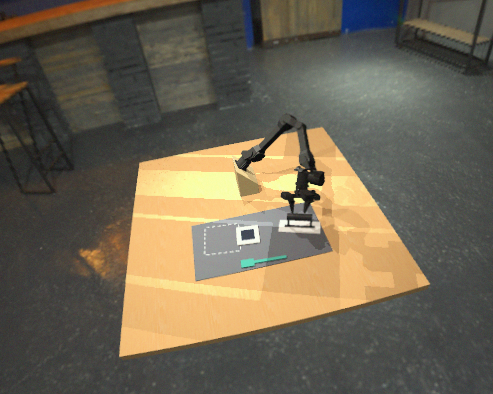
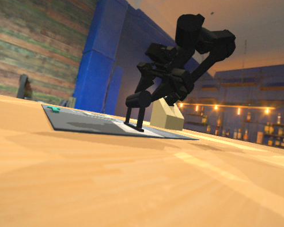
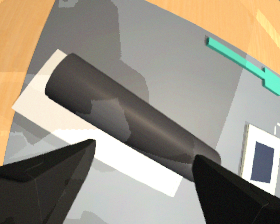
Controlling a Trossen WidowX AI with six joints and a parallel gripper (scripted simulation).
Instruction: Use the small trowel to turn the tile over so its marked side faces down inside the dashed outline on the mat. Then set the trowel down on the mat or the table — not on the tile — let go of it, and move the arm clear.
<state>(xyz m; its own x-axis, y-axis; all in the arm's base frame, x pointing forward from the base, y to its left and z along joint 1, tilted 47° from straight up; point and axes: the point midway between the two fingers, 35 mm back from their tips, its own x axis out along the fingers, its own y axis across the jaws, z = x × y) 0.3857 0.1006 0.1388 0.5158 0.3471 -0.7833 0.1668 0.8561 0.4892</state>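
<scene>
Now: gripper tip 1 cm short of the trowel, 2 cm to the left of it and 4 cm above it. From my gripper tip the other things lie so: grey mat: 22 cm to the right, 10 cm below; then tile: 4 cm behind, 26 cm to the right, 8 cm below; then teal flat tool: 13 cm ahead, 26 cm to the right, 8 cm below.
</scene>
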